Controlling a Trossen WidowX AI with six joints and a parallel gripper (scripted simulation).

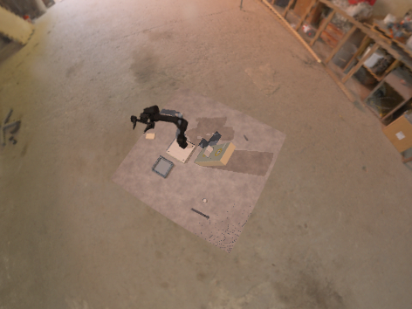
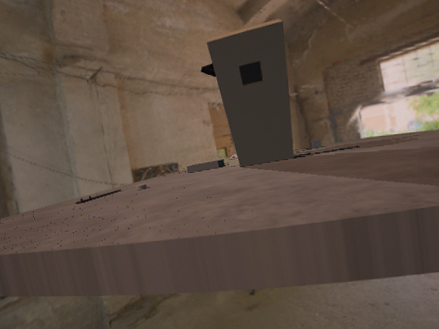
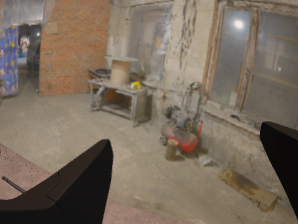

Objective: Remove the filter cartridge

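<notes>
The grey round filter cartridge is 53 cm ahead of my gripper tip, 29 cm to the left of it and 26 cm below it. Round my gripper tip: grey tray (12 cm ahead, 3 cm to the right, 52 cm below); small beige block (19 cm behind, 16 cm to the left, 53 cm below).
</notes>
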